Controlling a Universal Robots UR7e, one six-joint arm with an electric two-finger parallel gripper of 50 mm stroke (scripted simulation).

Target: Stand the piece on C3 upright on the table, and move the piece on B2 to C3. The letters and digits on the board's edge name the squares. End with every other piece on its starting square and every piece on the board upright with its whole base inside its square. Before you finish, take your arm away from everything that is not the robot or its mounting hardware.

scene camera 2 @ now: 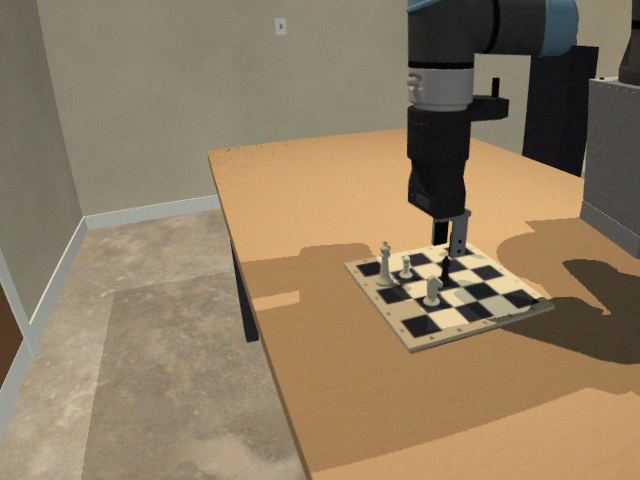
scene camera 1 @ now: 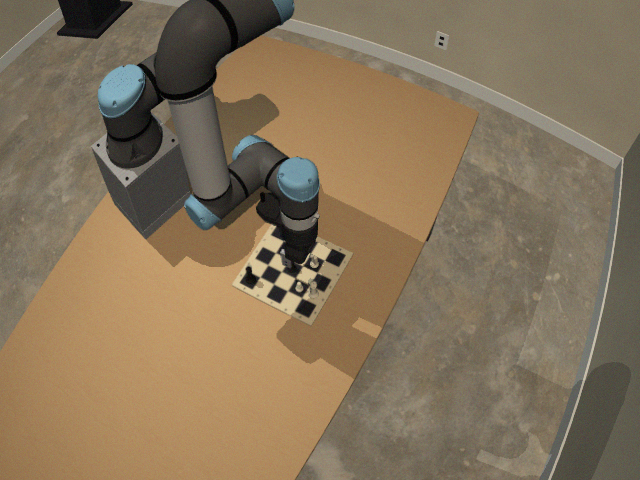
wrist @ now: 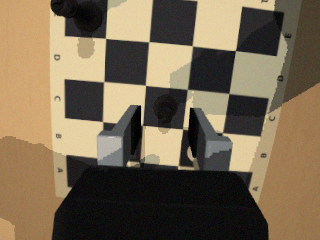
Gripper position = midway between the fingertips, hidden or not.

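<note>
Chessboard [scene camera 2: 483, 295] [scene camera 1: 276, 286] [wrist: 235, 68]. The gripper [scene camera 2: 447, 249] [scene camera 1: 291, 258] [wrist: 164, 121].
</note>
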